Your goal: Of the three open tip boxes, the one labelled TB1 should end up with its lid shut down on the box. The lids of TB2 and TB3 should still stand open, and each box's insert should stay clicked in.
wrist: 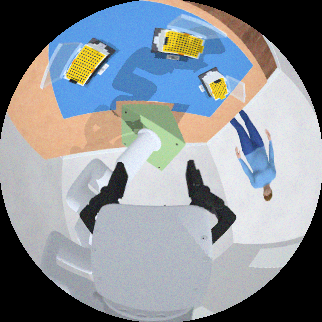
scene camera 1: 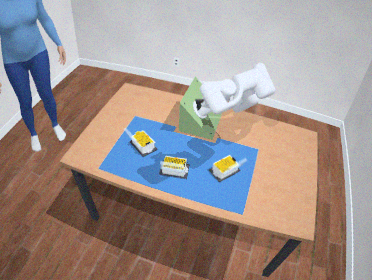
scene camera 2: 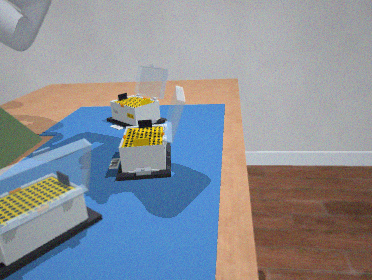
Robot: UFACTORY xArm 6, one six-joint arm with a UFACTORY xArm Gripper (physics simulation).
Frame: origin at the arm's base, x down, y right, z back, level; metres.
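Seen in the pictures: gripper, between the fingertips: [wrist: 154,168] [scene camera 1: 206,109]; arm's base, origin of its link: [wrist: 149,138] [scene camera 1: 199,109].
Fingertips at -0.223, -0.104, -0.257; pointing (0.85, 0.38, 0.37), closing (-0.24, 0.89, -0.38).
Pixels of each thing's top centre, then the offset from my fingertips to it, as dx, dy, dz. Level surfaces: height alone.
- left box, centre of its top: [scene camera 2: 25,189] [wrist: 221,90] [scene camera 1: 142,137] +0.275, +0.347, -0.063
- right box, centre of its top: [scene camera 2: 133,96] [wrist: 80,66] [scene camera 1: 226,162] +0.275, -0.165, -0.056
- blue mat, height of its surface: dx +0.349
- wooden table, height of its surface: dx +0.352
Three white tip boxes with yellow inserts stand open. The left box [scene camera 1: 143,140] [scene camera 2: 47,227] [wrist: 218,89], the middle box [scene camera 1: 174,166] [scene camera 2: 143,152] [wrist: 181,44] and the right box [scene camera 1: 226,168] [scene camera 2: 135,111] [wrist: 86,64] are named as in scene camera 1. Each clear lid stands up from its box. The inserts appear seated. The label cards are too blurred to read, so I cannot tell which box is TB1. My gripper [wrist: 154,168] is open and empty, well away from the boxes; it does not show clearly in scene camera 1.
The boxes stand on a blue mat [scene camera 1: 210,192] [scene camera 2: 195,240] [wrist: 135,30] on a wooden table [scene camera 1: 285,170]. A green slanted panel [scene camera 1: 189,120] [wrist: 167,152] at the back carries the arm's base. A person [scene camera 1: 25,50] [wrist: 260,162] stands beyond the table's left end.
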